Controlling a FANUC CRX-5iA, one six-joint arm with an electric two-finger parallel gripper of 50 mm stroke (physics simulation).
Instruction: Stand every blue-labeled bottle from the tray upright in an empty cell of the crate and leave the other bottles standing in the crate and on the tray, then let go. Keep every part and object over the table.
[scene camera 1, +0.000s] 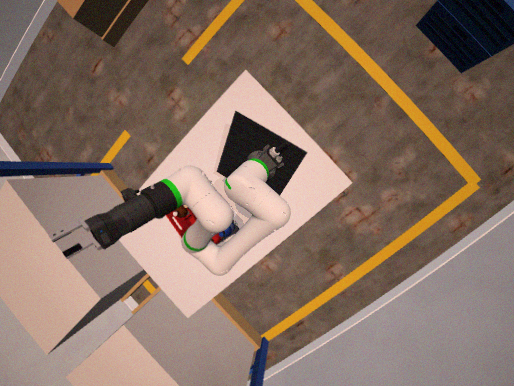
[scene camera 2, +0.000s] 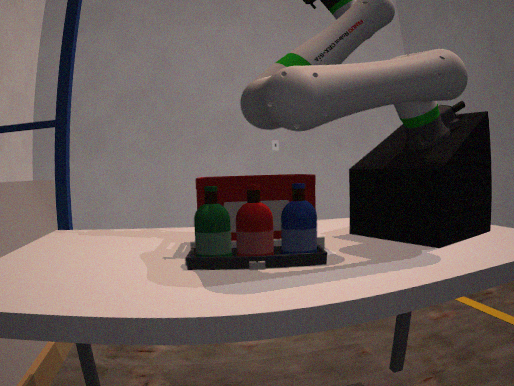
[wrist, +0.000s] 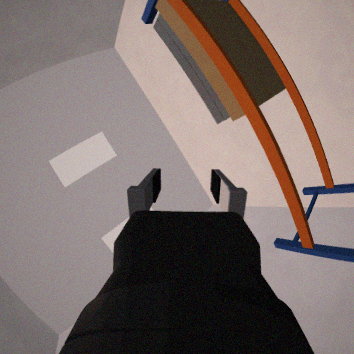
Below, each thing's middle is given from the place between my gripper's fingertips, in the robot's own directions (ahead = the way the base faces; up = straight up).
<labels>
I see the blue-labeled bottle (scene camera 2: 298, 218) 82 cm below my hand, 23 cm to the left of it and 3 cm ahead of it. Round my hand: red bottle (scene camera 2: 254, 221): 82 cm below, 24 cm to the left, 12 cm ahead; then green bottle (scene camera 2: 212, 227): 82 cm below, 23 cm to the left, 21 cm ahead.
</labels>
